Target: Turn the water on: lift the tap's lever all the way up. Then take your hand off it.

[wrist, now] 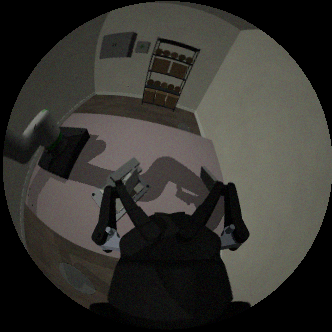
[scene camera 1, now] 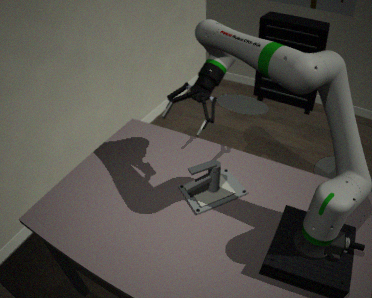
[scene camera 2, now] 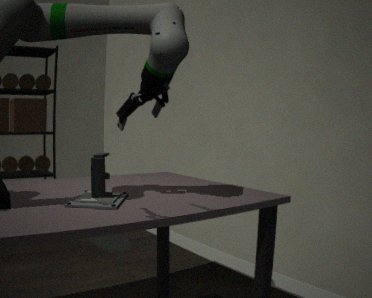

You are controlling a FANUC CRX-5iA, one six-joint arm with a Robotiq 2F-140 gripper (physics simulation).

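Places are measured from the arm's base along level axes (x ahead, y left, z up), in millimetres.
Pixels of known places: gripper, fingertip midpoint: (wrist: 168, 172) (scene camera 1: 180, 126) (scene camera 2: 137, 121); arm's base at its link origin: (wrist: 58, 146) (scene camera 1: 312, 243).
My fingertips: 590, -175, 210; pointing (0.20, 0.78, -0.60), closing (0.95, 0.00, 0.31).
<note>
Ahead of a thing's pixels: the offset from my fingertips to its middle, as dx, dy, dz. "spot": to the spot under its first point. Level surfaces: height alone.
The grey tap @(spot: -159, +34, -192) (scene camera 1: 214, 181) (scene camera 2: 98, 177) stands upright on its base plate @(spot: -267, -18, -262) (scene camera 1: 242, 192) (scene camera 2: 95, 205) (wrist: 96, 196). Its lever @(-115, +54, -118) (scene camera 1: 202, 167) (scene camera 2: 102, 154) (wrist: 126, 169) is a flat bar running out from the top of the post, over the spout. In scene camera 1 it slopes slightly down toward its free end; its exact angle is hard to tell. My gripper (scene camera 1: 183, 124) (scene camera 2: 139, 120) (wrist: 168, 172) is wide open and empty. It hangs above and beyond the tap, apart from the lever. In the wrist view a finger partly hides the tap's post.
The pink table @(dz -270) (scene camera 1: 150, 240) (scene camera 2: 40, 222) (wrist: 55, 202) carries the tap and my arm's black base block (scene camera 1: 305, 270) (wrist: 70, 157). A wall (scene camera 1: 100, 60) (scene camera 2: 240, 110) (wrist: 285, 130) rises beside the table. A black cabinet (scene camera 1: 292, 32) and a shelf rack (scene camera 2: 55, 112) stand away from it.
</note>
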